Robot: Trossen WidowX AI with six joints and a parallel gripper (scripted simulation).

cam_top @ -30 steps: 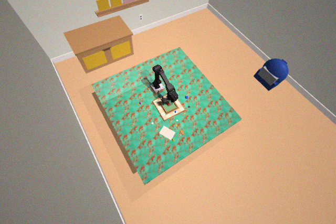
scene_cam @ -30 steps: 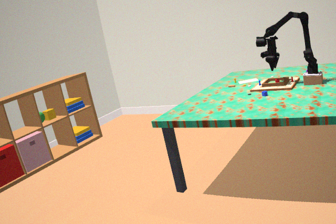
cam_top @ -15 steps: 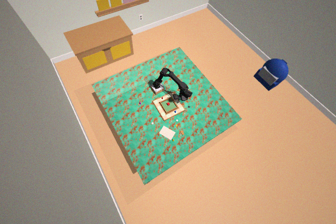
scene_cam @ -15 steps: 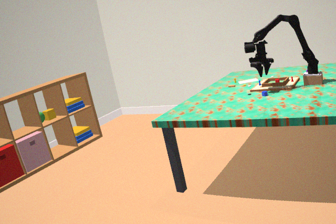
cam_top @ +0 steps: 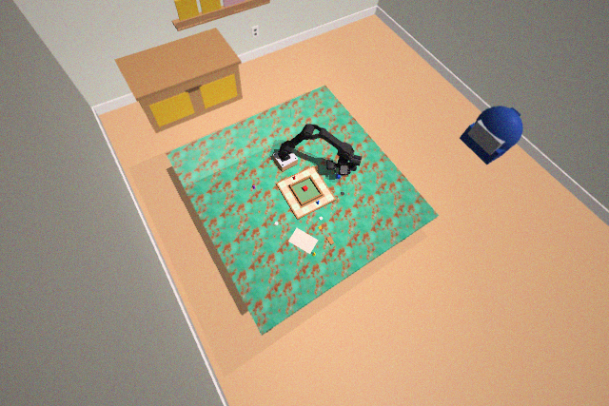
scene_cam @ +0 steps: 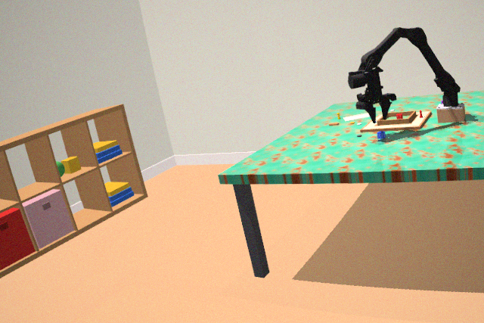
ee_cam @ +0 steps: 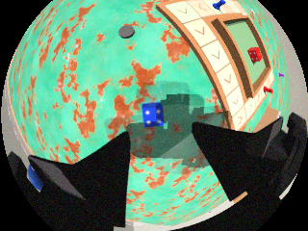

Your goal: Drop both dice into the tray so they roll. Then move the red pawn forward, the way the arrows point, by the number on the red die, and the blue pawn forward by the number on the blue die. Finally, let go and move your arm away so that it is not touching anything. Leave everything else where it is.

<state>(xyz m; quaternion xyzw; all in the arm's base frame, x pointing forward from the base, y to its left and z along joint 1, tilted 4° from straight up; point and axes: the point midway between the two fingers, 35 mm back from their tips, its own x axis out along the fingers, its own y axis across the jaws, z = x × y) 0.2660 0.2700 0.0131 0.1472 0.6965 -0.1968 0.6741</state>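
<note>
The red pawn lies 11 cm behind my gripper tip, 27 cm to the right of it and 4 cm below it. The rest, counted from my gripper tip: orange disc (26 cm ahead, 28 cm to the right, 7 cm below); then tray (24 cm to the right, 6 cm below); then blue pawn (11 cm ahead, 22 cm to the right, 4 cm below).
</note>
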